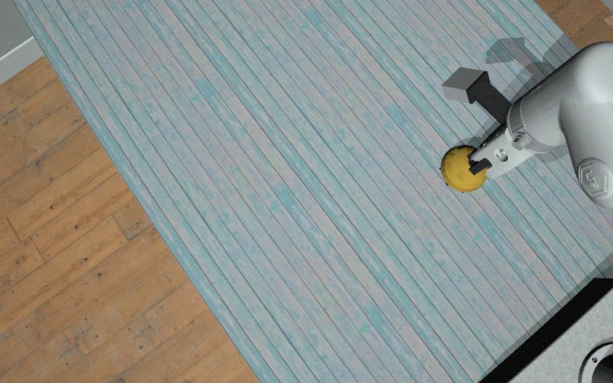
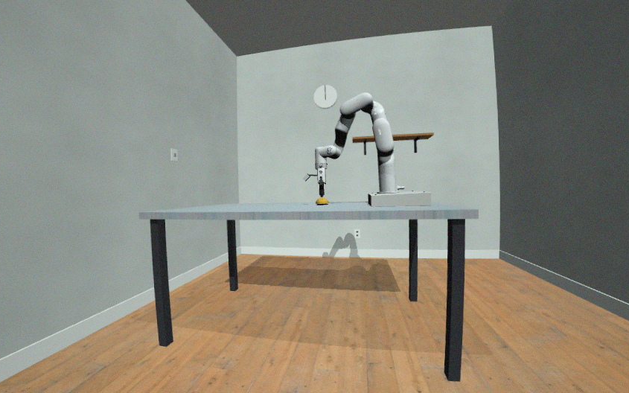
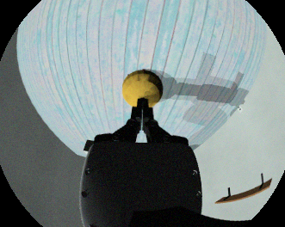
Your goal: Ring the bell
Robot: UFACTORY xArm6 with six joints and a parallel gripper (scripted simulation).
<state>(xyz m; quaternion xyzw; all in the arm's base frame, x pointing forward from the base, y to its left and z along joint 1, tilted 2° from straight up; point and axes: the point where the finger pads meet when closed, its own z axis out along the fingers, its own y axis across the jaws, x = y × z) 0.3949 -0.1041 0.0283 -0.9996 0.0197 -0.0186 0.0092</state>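
Now: hand 3 cm above the black button. Also, from my hand: yellow bell (4 cm below).
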